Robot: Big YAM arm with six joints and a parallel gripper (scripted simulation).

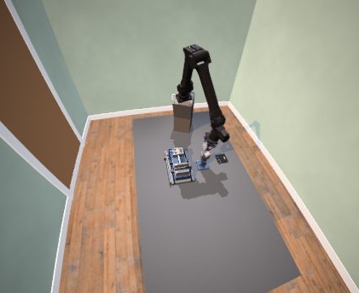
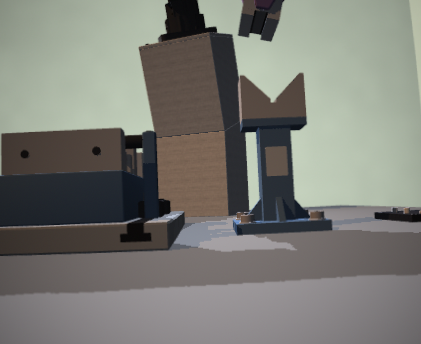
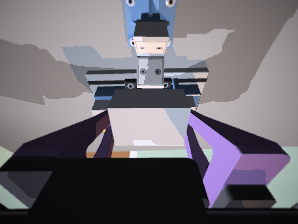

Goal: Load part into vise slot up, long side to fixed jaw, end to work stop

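Now: the part 10 mm below my hand. Also, from my hand: dark work stop rod 30 mm ahead, 150 mm to the right, 150 mm below; then moving jaw 10 mm behind, 190 mm to the right, 160 mm below; then air cylinder rod 60 mm behind, 180 mm to the right, 160 mm below.
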